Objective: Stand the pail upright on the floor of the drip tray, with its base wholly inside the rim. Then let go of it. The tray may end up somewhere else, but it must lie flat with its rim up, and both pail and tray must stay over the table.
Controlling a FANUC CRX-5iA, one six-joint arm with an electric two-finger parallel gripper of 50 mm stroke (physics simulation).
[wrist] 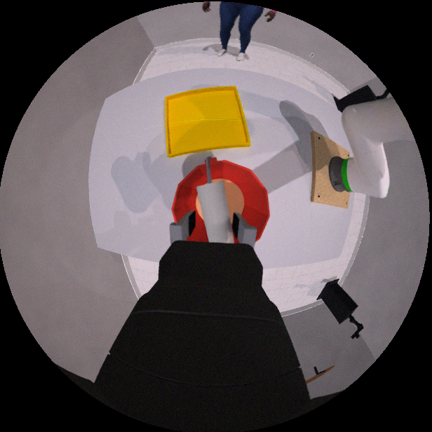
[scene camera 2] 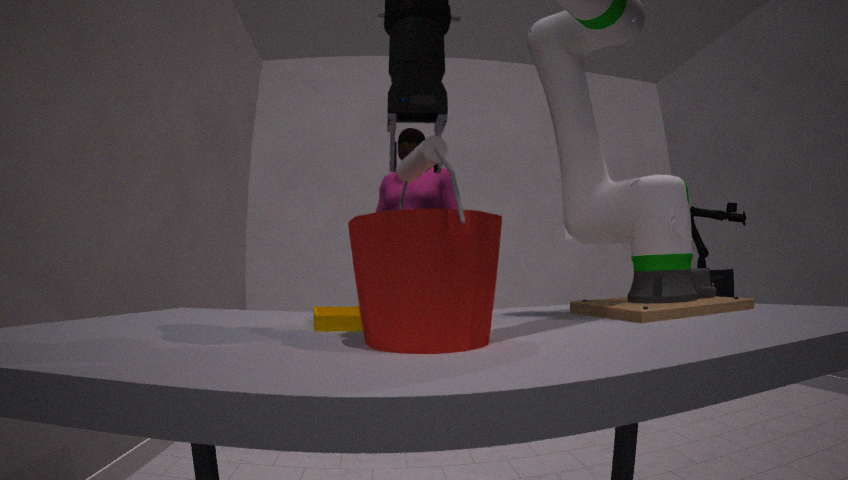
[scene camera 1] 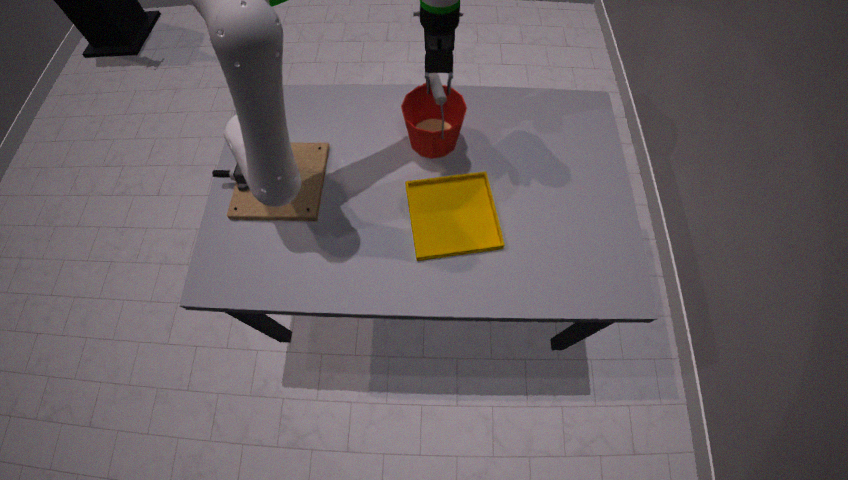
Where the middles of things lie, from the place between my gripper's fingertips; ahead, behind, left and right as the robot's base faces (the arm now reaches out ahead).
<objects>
Right now my hand is 6 cm short of the yellow drip tray [scene camera 1: 454, 215], 28 cm to the left of it and 21 cm above it.
</objects>
